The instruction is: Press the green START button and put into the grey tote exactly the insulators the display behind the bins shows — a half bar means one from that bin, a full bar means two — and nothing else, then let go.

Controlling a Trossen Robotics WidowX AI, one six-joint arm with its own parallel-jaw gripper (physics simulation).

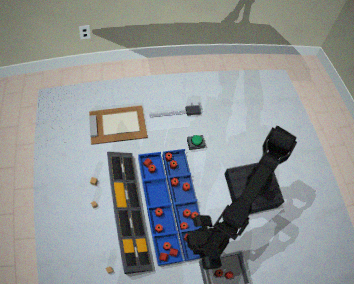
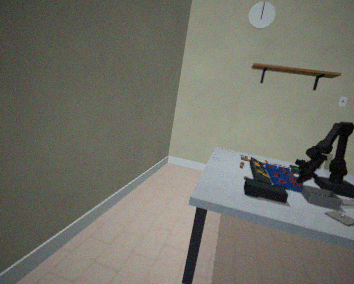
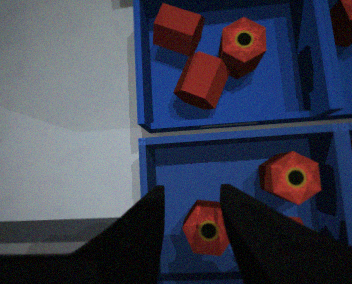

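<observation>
My gripper (image 3: 192, 193) (image 2: 301, 180) is partly open and empty, above the near-end bin (image 3: 185, 172) of the right row; one red insulator (image 3: 207, 227) shows below and between its fingers, partly behind the right finger. Another insulator (image 3: 295, 177) lies to its right. The neighbouring bin (image 3: 270, 95) holds three. The grey tote (image 1: 244, 267) (image 2: 320, 197) holds two insulators (image 1: 219, 273) (image 1: 229, 275). The display (image 1: 131, 215) shows a full yellow bar (image 1: 120, 194) in the second cell's left window and half bars (image 1: 128, 245) (image 1: 142, 245) in both windows of the fourth. The green button (image 1: 197, 140) stands beyond the bins.
A clipboard (image 1: 120, 123), a metal caliper-like tool (image 1: 193, 109) and small wooden cubes (image 1: 93, 181) (image 1: 94, 204) (image 1: 110, 270) lie on the table. A black box (image 2: 265, 191) stands near the display's near end. The arm's base (image 1: 235, 182) is right of the bins.
</observation>
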